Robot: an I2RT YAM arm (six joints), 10 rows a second.
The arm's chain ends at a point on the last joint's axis. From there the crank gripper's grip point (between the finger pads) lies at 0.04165 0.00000 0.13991 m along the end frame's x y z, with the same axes.
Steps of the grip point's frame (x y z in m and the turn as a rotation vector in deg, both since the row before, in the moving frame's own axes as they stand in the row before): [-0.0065 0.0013 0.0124 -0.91 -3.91 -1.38]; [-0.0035 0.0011 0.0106 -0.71 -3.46 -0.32]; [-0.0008 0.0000 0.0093 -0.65 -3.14 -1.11]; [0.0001 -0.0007 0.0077 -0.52 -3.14 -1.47]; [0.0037 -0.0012 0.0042 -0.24 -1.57 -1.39]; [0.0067 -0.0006 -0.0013 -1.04 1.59 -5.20]
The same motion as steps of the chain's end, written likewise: [0.0031 -0.0001 0.0099 -0.91 -3.91 -1.38]; [0.0050 -0.0004 0.0084 -0.71 -3.46 -0.32]; [0.0069 -0.0009 0.0072 -0.65 -3.14 -1.11]; [0.0078 -0.0010 0.0056 -0.52 -3.14 -1.47]; [0.0076 -0.0008 0.0031 -0.24 -1.57 -1.39]; [0.0029 0.0008 -0.0001 -1.04 1.59 -5.20]
